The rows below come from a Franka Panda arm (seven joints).
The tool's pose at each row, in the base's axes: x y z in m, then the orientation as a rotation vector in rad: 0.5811 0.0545 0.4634 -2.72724 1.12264 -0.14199; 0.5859 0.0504 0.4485 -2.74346 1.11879 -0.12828; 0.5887 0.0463 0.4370 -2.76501 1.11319 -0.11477; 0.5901 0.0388 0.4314 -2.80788 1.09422 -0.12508; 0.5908 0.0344 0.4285 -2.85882 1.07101 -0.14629; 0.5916 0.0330 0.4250 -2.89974 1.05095 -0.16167; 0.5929 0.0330 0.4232 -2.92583 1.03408 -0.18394; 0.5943 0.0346 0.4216 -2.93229 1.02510 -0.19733; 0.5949 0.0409 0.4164 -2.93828 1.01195 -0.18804; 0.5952 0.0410 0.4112 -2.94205 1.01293 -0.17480
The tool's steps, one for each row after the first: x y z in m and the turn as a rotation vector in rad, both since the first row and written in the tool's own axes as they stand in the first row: 0.0060 0.0027 0.0148 -0.01556 -0.00464 -0.00622; 0.0107 0.0060 0.0259 -0.03511 -0.00777 -0.01501; 0.0169 0.0114 0.0306 -0.06334 0.00800 -0.03931; 0.0205 0.0146 0.0329 -0.09531 0.03227 -0.06858; 0.0220 0.0158 0.0363 -0.12135 0.05051 -0.09237; 0.0229 0.0153 0.0382 -0.13447 0.06907 -0.11048; 0.0227 0.0135 0.0402 -0.13476 0.07764 -0.11825; 0.0186 0.0098 0.0463 -0.13766 0.07144 -0.12694; 0.0186 0.0106 0.0514 -0.14385 0.06466 -0.12650
